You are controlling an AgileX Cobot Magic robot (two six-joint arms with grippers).
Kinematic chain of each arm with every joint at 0, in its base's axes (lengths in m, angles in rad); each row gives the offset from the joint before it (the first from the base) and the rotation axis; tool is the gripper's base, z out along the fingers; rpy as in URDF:
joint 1: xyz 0 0 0.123 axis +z
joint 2: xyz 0 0 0 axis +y
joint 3: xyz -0.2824 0 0.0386 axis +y
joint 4: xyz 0.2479 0 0.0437 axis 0.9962 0 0.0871
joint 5: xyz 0 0 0 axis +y
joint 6: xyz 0.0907 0 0.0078 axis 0.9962 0 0.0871
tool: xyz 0 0 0 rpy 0 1.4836 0
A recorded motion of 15 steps. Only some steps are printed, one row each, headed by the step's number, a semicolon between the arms.
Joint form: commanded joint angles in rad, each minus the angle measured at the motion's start. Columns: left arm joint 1, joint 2, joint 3, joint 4, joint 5, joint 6; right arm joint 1, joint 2, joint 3, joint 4, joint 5, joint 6.
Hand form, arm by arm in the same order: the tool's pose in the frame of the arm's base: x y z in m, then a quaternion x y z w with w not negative. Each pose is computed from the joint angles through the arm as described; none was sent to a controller.
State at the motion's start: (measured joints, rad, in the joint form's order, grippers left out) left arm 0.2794 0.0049 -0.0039 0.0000 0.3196 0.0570; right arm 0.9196 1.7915 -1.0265 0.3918 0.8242 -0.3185
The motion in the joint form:
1: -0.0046 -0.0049 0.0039 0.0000 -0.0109 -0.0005; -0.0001 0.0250 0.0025 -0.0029 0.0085 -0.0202
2: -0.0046 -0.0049 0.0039 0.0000 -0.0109 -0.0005; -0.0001 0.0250 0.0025 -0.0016 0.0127 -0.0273
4: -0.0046 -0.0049 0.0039 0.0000 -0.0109 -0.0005; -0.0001 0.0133 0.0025 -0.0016 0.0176 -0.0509
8: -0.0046 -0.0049 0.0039 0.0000 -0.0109 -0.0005; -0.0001 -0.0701 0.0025 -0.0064 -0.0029 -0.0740
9: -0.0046 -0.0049 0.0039 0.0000 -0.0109 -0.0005; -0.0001 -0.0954 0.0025 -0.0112 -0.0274 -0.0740
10: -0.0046 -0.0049 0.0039 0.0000 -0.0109 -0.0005; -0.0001 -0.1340 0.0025 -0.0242 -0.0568 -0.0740
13: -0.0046 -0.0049 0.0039 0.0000 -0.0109 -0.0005; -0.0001 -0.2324 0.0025 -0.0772 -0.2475 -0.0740
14: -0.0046 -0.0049 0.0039 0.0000 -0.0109 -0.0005; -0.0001 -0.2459 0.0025 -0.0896 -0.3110 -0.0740
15: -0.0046 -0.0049 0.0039 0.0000 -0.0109 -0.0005; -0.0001 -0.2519 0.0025 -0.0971 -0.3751 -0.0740
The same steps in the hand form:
1: 0.0522 0.0147 0.1852 -0.08507 0.77628 0.10300 0.61607; 0.1721 0.2679 0.1545 0.47403 -0.86833 -0.14358 0.02612
2: 0.0522 0.0147 0.1852 -0.08507 0.77628 0.10300 0.61607; 0.1717 0.2678 0.1546 0.47696 -0.86663 -0.14381 0.02780
4: 0.0522 0.0147 0.1852 -0.08507 0.77628 0.10300 0.61607; 0.1711 0.2672 0.1583 0.48810 -0.86017 -0.14605 0.02318
8: 0.0522 0.0147 0.1852 -0.08507 0.77628 0.10300 0.61607; 0.1704 0.2649 0.1845 -0.50180 0.84932 0.16158 0.02715
9: 0.0522 0.0147 0.1852 -0.08507 0.77628 0.10300 0.61607; 0.1713 0.2647 0.1927 -0.50208 0.84715 0.16621 0.05118
10: 0.0522 0.0147 0.1852 -0.08507 0.77628 0.10300 0.61607; 0.1721 0.2634 0.2050 -0.50424 0.84231 0.17060 0.08451
13: 0.0522 0.0147 0.1852 -0.08507 0.77628 0.10300 0.61607; 0.1812 0.2631 0.2414 -0.49815 0.81673 0.18299 0.22654
14: 0.0522 0.0147 0.1852 -0.08507 0.77628 0.10300 0.61607; 0.1846 0.2642 0.2485 -0.49301 0.80800 0.18567 0.26383
15: 0.0522 0.0147 0.1852 -0.08507 0.77628 0.10300 0.61607; 0.1883 0.2661 0.2537 -0.48604 0.79989 0.18879 0.29715

